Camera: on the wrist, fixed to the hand. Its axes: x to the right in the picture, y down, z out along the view.
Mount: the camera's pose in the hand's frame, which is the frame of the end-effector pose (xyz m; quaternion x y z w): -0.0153 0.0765 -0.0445 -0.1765 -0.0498 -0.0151 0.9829
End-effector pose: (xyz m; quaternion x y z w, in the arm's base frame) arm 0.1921 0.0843 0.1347 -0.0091 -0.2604 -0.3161 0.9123
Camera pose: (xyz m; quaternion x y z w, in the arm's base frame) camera 0.2473 0.1462 0.1002 -0.1818 -0.2457 -0.3700 0.8773
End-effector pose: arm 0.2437 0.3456 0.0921 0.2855 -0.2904 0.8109 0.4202
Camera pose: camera 0.1765 0.3328 0.0339 0.2512 -0.4452 0.7252 0.4612
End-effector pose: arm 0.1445 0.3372 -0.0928 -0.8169 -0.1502 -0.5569 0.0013
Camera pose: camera 0.1178 0.2529 -0.0772 0.8286 0.0617 0.5332 0.1588
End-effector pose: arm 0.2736 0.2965 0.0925 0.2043 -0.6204 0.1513 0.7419
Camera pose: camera 0.2724 0.3854 0.0798 0.0868 -0.6704 0.0178 0.7367
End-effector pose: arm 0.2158 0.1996 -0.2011 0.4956 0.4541 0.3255 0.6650
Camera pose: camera 0.1701 0.2250 -0.1280 0.3791 0.3633 0.3654 0.7686
